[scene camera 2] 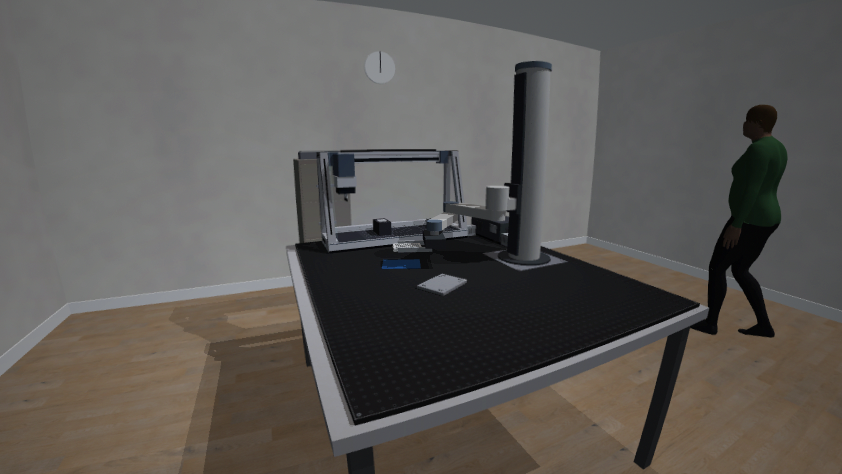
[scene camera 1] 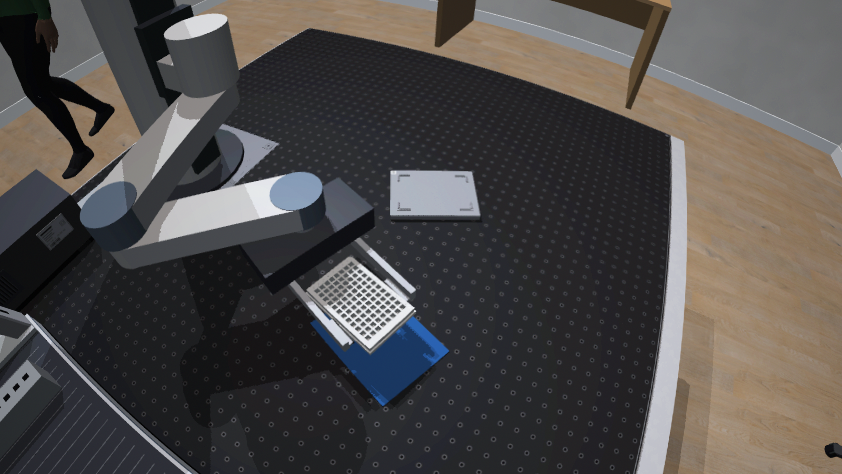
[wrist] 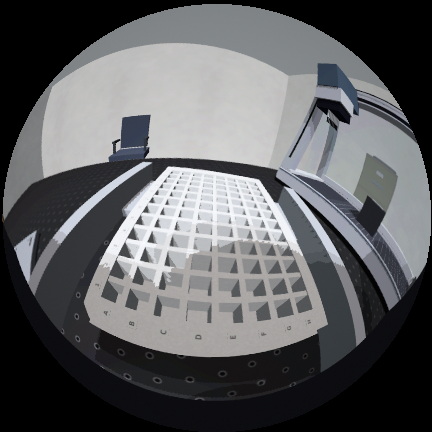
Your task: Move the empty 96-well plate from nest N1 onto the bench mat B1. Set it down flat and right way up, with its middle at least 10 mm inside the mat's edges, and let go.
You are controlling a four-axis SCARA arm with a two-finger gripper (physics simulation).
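Where they show: gripper, fingertip midpoint: (scene camera 2: 397, 246) (scene camera 1: 380, 320) (wrist: 216, 182); arm's base at its link origin: (scene camera 2: 523, 259) (scene camera 1: 193, 168).
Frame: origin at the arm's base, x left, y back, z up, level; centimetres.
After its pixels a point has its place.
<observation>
The white 96-well plate (scene camera 1: 361, 303) @[x -14.4, y -55.3, z 9.4 cm] (scene camera 2: 406, 246) @[x -13.4, y -55.5, z 9.7 cm] (wrist: 200, 240) @[x -13.2, y -53.1, z 9.5 cm] is right way up and looks level, held above the bench. My gripper (scene camera 1: 380, 316) @[x -15.5, y -58.8, z 9.6 cm] (wrist: 216, 182) @[x -15.5, y -58.8, z 9.6 cm] is shut on it, with one finger along each long side. The blue bench mat B1 (scene camera 1: 382, 368) @[x -18.6, y -60.5, z 1.5 cm] (scene camera 2: 400, 264) @[x -13.9, y -58.3, z 1.5 cm] lies below the plate. In scene camera 1 the plate overlaps the mat's upper left part, and the mat's lower right part shows beyond it. The pale grey nest N1 (scene camera 1: 434, 195) @[x 14.9, y -52.8, z 2.5 cm] (scene camera 2: 441, 284) @[x 17.4, y -53.5, z 2.5 cm] stands empty on the bench. The mat is hidden in the wrist view.
A gantry machine (scene camera 2: 388, 155) @[x -62.3, y -46.8, z 48.7 cm] (wrist: 345, 245) @[x -44.9, y -53.8, z 1.4 cm] stands at one end of the black bench (scene camera 1: 530, 235) @[x 15.5, y -71.9, z 1.3 cm] (scene camera 2: 471, 329) @[x 49.9, y -60.1, z 1.3 cm]. The arm's column (scene camera 2: 533, 164) @[x 6.6, y -3.5, z 45.9 cm] rises from the bench, with a dark box (scene camera 1: 35, 226) @[x -33.5, y 3.5, z 12.4 cm] near it. A person (scene camera 2: 760, 170) is beyond the bench.
</observation>
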